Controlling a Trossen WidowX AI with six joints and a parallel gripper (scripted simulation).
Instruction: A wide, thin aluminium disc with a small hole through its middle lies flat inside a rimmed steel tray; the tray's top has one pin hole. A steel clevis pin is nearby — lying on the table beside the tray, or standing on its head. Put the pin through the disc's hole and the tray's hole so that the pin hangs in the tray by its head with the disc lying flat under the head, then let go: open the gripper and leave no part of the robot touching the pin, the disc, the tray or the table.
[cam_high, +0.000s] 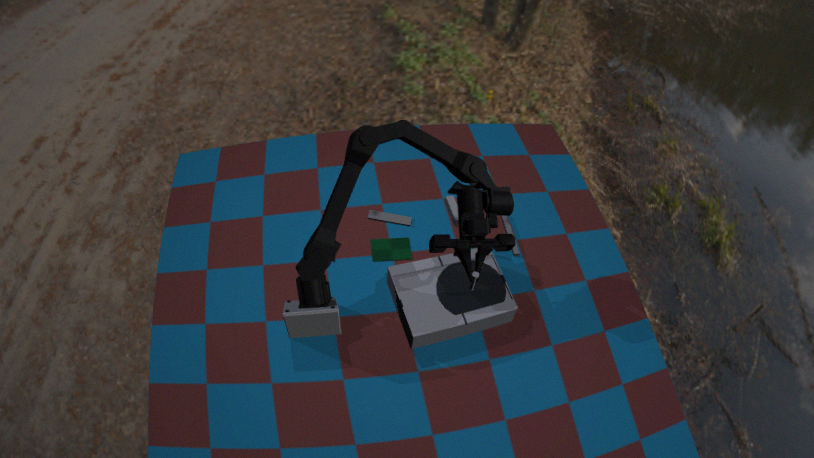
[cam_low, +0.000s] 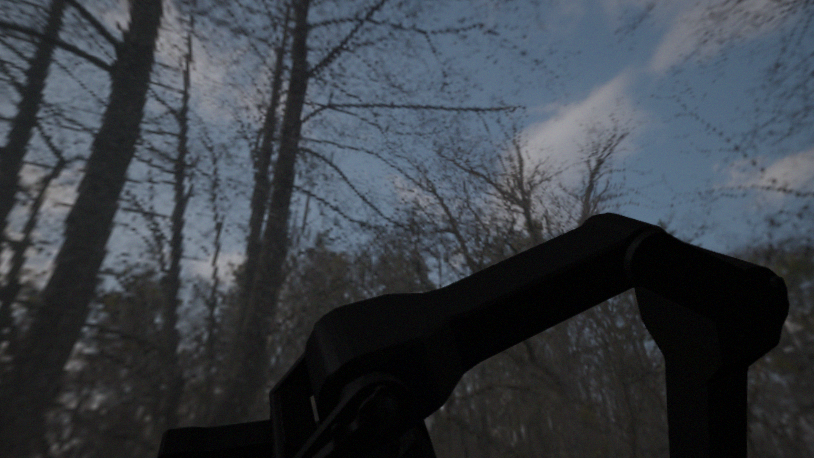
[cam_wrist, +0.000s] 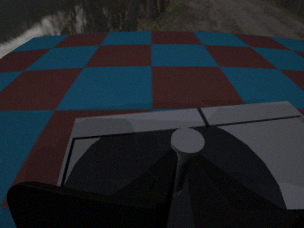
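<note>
My gripper tip is 1 cm above the steel clevis pin. Also, from my gripper tip: steel tray (4 cm behind, 1 cm to the left, 5 cm below); then flat green piece (16 cm behind, 17 cm to the left, 9 cm below); then dark round disc (3 cm below).
</note>
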